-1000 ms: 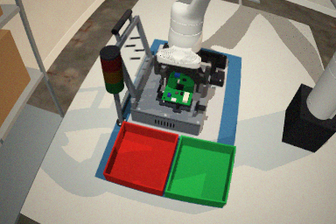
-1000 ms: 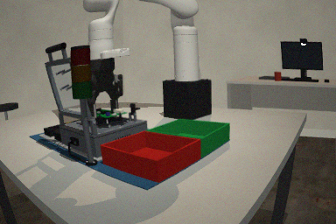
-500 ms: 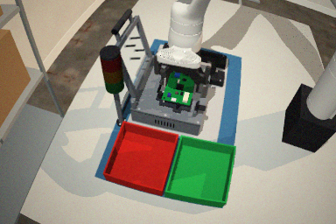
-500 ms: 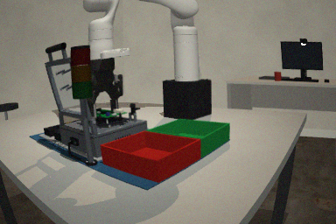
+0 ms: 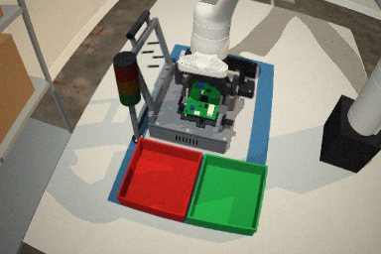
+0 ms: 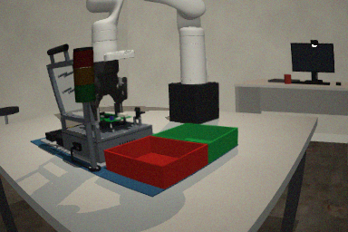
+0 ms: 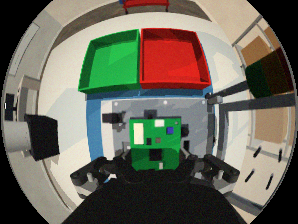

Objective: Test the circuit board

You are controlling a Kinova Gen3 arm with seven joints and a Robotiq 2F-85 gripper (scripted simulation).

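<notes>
The green circuit board is right at my hand. Round my hand: tester lid 12 cm ahead, 10 cm above, 1 cm to the left; then green bin 19 cm to the left, 13 cm behind, 7 cm below; then red bin 20 cm to the left, 7 cm below, 2 cm ahead.
</notes>
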